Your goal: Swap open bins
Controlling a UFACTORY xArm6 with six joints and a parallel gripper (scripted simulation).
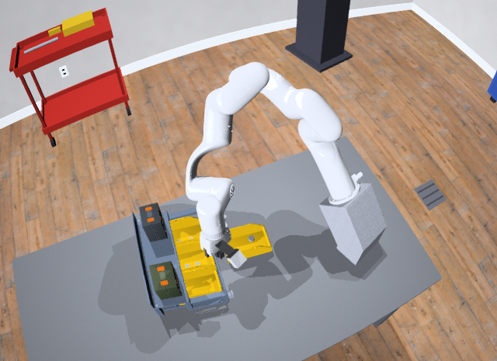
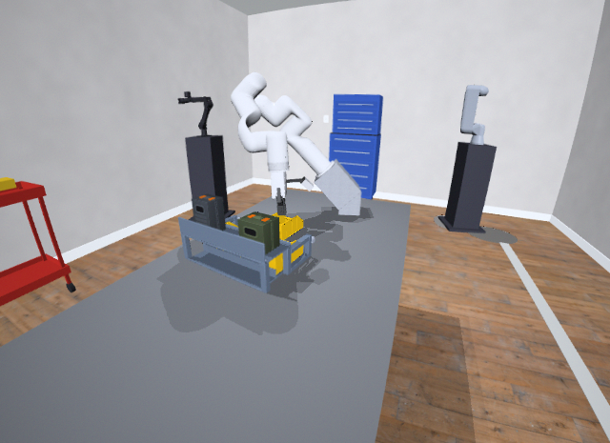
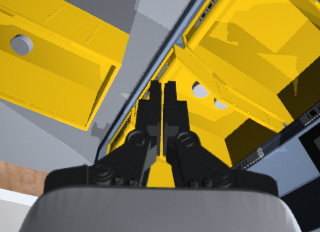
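Now: hand 1 cm past the shelf lip, 5 cm to the left of it and 14 cm above it. Round my hand: olive box 21 cm ahead, 2 cm to the right; then dark grey box 13 cm ahead, 23 cm to the right, 1 cm above.
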